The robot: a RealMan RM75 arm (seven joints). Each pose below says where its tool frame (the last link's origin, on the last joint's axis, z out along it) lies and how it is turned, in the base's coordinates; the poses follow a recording.
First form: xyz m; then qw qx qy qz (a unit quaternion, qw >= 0).
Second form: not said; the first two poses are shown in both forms.
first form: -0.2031 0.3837 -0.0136 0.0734 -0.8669 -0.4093 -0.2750
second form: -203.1 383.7 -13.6 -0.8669 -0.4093 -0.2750 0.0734
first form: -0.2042 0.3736 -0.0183 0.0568 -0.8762 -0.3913 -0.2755
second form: -204.2 373.6 -18.3 -0.8762 -0.3913 -0.2755 0.0568
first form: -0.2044 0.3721 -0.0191 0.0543 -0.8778 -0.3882 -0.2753
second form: -204.4 372.1 -19.1 -0.8778 -0.3882 -0.2753 0.0543
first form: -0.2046 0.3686 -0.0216 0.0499 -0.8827 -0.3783 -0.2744
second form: -204.6 368.6 -21.6 -0.8827 -0.3783 -0.2744 0.0499
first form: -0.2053 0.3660 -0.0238 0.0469 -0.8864 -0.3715 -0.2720
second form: -205.3 366.0 -23.8 -0.8864 -0.3715 -0.2720 0.0469
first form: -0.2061 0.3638 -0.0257 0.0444 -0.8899 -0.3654 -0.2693
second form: -206.1 363.8 -25.7 -0.8899 -0.3654 -0.2693 0.0444
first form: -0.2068 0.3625 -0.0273 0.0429 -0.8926 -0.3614 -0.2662
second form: -206.8 362.5 -27.3 -0.8926 -0.3614 -0.2662 0.0429
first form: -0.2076 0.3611 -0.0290 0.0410 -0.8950 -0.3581 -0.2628
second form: -207.6 361.1 -29.0 -0.8950 -0.3581 -0.2628 0.0410
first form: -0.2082 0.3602 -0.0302 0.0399 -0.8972 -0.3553 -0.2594
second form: -208.2 360.2 -30.2 -0.8972 -0.3553 -0.2594 0.0399
